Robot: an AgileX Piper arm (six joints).
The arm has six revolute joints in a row. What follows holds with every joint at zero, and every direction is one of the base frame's. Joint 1 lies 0.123 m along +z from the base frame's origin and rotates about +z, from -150 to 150 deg. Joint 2 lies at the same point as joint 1 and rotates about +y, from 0 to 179.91 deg. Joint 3 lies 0.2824 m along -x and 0.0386 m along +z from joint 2 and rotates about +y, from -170 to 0 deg. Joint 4 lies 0.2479 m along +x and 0.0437 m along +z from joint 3 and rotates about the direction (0.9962, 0, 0.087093), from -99.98 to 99.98 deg. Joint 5 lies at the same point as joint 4 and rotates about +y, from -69.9 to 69.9 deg. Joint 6 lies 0.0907 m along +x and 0.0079 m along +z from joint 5 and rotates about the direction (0.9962, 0, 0.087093), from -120 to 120 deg. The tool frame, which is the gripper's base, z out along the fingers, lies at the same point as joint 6; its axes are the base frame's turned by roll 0, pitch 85.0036 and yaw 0 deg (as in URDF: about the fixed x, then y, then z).
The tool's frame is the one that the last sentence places.
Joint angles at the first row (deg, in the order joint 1, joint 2, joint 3, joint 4, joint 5, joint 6):
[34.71, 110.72, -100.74, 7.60, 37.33, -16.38]
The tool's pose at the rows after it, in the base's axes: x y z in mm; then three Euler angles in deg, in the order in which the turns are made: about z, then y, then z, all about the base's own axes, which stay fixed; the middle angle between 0 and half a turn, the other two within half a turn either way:
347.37, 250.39, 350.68, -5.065, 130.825, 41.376
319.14, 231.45, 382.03, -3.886, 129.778, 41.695
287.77, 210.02, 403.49, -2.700, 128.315, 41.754
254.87, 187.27, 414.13, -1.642, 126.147, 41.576
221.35, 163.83, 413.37, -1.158, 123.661, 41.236
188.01, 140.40, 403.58, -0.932, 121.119, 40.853
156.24, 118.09, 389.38, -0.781, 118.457, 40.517
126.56, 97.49, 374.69, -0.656, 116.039, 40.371
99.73, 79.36, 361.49, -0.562, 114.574, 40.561
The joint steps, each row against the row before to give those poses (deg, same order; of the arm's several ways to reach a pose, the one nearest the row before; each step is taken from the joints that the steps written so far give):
[0.00, -5.99, 0.55, -0.02, 4.39, 1.28]
[0.00, -6.91, 2.59, 0.01, 3.30, 1.36]
[0.00, -7.62, 4.85, 0.05, 1.31, 1.37]
[0.01, -8.25, 7.05, 0.15, -0.97, 1.18]
[0.00, -8.75, 8.86, 0.21, -2.61, 0.51]
[0.00, -9.02, 9.65, 0.26, -3.19, 0.18]
[-0.01, -8.96, 9.16, 0.30, -2.86, 0.07]
[0.00, -8.69, 7.67, 0.26, -1.40, 0.07]
[0.01, -8.01, 5.62, 0.19, 0.94, 0.07]

